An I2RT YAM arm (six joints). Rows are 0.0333 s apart.
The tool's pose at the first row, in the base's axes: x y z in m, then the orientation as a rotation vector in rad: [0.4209, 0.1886, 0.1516, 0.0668, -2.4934, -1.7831]
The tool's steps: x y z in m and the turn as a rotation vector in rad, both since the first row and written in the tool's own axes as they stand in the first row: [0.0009, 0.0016, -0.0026, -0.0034, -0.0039, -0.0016]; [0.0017, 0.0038, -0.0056, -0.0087, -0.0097, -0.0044]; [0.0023, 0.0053, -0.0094, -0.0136, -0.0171, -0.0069]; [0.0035, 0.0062, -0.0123, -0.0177, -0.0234, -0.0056]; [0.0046, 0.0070, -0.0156, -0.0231, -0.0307, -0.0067]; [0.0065, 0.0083, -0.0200, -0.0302, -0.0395, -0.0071]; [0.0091, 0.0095, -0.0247, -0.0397, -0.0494, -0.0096]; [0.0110, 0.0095, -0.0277, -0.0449, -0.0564, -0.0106]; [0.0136, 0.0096, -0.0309, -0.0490, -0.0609, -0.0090]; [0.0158, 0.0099, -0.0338, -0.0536, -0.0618, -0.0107]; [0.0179, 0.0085, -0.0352, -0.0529, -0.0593, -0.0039]
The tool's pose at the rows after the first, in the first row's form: [0.4202, 0.1866, 0.1540, 0.0652, -2.4936, -1.7898]; [0.4197, 0.1844, 0.1571, 0.0633, -2.4939, -1.8002]; [0.4195, 0.1813, 0.1597, 0.0597, -2.4954, -1.8107]; [0.4185, 0.1787, 0.1615, 0.0522, -2.4953, -1.8183]; [0.4177, 0.1758, 0.1634, 0.0468, -2.4957, -1.8289]; [0.4162, 0.1719, 0.1661, 0.0391, -2.4951, -1.8421]; [0.4141, 0.1677, 0.1689, 0.0329, -2.4938, -1.8596]; [0.4124, 0.1647, 0.1699, 0.0275, -2.4939, -1.8698]; [0.4101, 0.1615, 0.1711, 0.0212, -2.4923, -1.8764]; [0.4082, 0.1587, 0.1724, 0.0223, -2.4892, -1.8832]; [0.4062, 0.1567, 0.1716, 0.0159, -2.4854, -1.8784]
